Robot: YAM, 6 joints.
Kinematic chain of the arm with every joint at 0, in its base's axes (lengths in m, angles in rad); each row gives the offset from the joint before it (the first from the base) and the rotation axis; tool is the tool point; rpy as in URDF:
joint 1: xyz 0 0 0.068 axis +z
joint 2: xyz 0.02 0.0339 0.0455 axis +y
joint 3: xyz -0.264 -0.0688 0 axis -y
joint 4: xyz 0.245 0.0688 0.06 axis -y
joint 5: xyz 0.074 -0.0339 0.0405 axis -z
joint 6: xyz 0.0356 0 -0.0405 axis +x
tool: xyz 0 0 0 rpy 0 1.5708 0
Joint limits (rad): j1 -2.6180..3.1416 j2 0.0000..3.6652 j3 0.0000..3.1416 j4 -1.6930..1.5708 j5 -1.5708..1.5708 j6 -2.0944..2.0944
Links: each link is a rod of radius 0.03 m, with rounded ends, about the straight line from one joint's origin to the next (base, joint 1, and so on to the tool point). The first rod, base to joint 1, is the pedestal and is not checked.
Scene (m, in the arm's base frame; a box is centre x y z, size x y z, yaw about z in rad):
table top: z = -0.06
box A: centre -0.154 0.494 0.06 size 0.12 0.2 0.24 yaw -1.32
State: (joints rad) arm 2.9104 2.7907 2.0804 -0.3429 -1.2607 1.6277
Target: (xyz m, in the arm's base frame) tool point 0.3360 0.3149 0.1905
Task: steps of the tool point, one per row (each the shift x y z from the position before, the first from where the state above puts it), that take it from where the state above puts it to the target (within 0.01 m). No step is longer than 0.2 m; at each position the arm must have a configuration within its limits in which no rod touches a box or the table.
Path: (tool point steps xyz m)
1: 0.0361 0.1451 0.0695
2: 0.0824 0.1252 0.0702
3: 0.1180 0.0898 0.0698
4: 0.1378 0.0444 0.0679
5: 0.1431 0.0135 -0.0276
6: 0.1376 -0.0293 -0.0267
7: 0.1190 -0.0671 -0.0252
8: 0.0903 -0.0962 -0.0236

